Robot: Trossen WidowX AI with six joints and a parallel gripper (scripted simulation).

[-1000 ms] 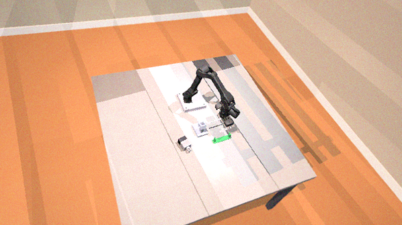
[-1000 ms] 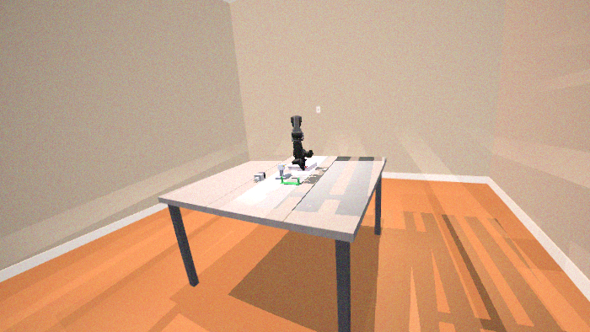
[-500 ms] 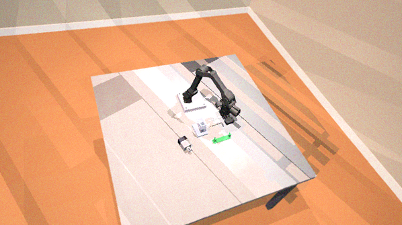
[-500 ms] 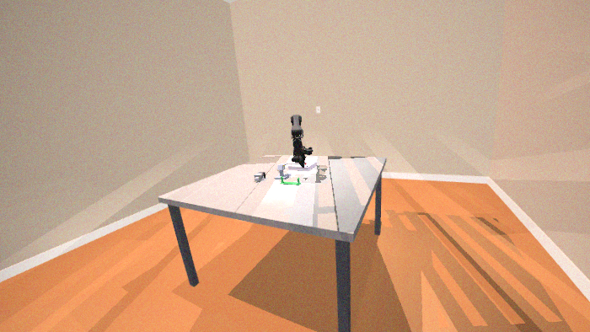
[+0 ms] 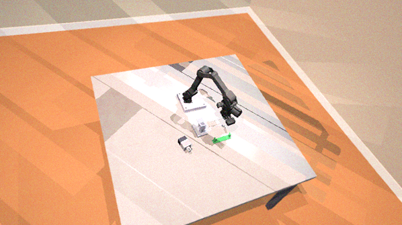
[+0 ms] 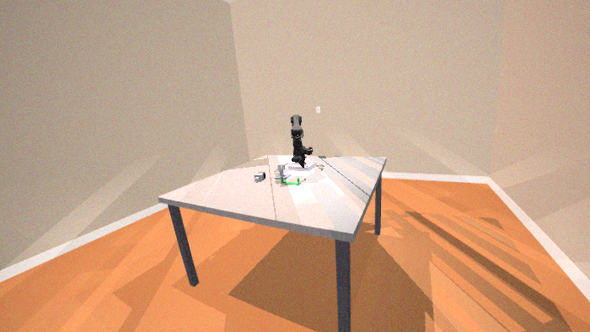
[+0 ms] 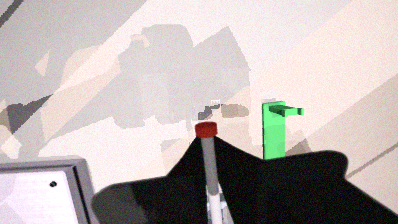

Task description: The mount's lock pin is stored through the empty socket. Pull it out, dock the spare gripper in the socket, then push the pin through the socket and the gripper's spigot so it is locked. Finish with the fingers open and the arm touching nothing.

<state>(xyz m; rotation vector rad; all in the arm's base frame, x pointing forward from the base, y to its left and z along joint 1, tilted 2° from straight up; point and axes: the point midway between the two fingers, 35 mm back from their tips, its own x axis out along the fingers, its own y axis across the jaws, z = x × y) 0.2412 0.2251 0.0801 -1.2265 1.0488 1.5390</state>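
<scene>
Now: gripper tip 12 cm short of the green pin holder, 3 cm to the left of it and 6 cm above it. Also, from my gripper tip: mount: 3 cm ahead, 17 cm to the right, 3 cm below; spare gripper: 15 cm ahead, 30 cm to the right, 6 cm below.
</scene>
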